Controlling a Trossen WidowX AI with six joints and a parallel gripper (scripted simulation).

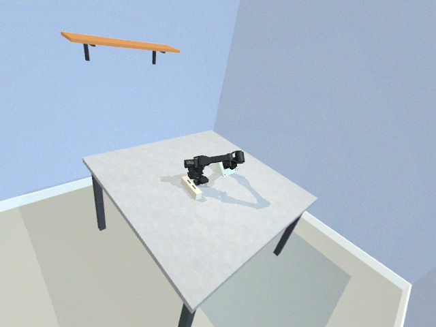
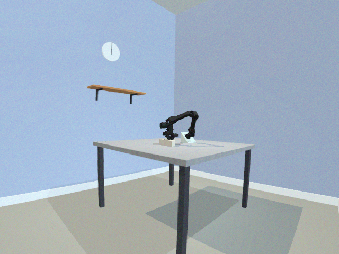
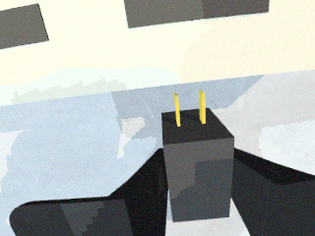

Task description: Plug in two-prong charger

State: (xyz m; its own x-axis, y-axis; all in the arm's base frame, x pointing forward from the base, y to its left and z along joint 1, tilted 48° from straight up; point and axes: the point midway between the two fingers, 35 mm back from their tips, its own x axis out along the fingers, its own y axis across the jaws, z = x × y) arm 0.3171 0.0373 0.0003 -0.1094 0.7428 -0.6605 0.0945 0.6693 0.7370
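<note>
Now: the dark grey charger 20 mm ahead of my gripper tip and 10 mm above it.
</note>
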